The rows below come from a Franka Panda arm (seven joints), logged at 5 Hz.
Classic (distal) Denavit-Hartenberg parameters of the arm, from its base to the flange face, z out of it. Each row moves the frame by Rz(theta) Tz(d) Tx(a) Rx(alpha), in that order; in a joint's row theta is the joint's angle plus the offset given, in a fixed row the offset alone. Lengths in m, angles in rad.
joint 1: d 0.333; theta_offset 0; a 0; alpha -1.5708
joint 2: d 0; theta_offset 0; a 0; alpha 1.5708
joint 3: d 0.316; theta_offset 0; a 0.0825; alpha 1.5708
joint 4: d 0; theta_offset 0; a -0.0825; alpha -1.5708
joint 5: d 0.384; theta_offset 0; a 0; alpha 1.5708
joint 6: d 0; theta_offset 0; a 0.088; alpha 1.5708
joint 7: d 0.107; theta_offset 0; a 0; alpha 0
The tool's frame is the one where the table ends.
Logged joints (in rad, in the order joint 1, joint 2, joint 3, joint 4, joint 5, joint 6, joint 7), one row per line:
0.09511 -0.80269 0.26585 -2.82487 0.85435 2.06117 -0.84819
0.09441 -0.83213 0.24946 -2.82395 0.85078 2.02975 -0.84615
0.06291 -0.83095 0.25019 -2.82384 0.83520 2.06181 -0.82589
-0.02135 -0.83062 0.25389 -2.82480 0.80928 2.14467 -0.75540
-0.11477 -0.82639 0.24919 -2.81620 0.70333 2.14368 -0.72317
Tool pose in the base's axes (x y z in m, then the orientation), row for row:
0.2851 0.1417 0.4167 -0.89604 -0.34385 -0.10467 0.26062
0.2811 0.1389 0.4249 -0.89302 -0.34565 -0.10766 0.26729
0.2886 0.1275 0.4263 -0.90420 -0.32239 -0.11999 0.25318
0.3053 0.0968 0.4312 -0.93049 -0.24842 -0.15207 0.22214
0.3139 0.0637 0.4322 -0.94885 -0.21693 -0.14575 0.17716
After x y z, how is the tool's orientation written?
As a quaternion, x y z w.
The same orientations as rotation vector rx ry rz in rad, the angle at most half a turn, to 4 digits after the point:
-2.4263 -0.9311 -0.2834
-2.4099 -0.9328 -0.2905
-2.4578 -0.8763 -0.3262
-2.5706 -0.6863 -0.4201
-2.6854 -0.6139 -0.4125

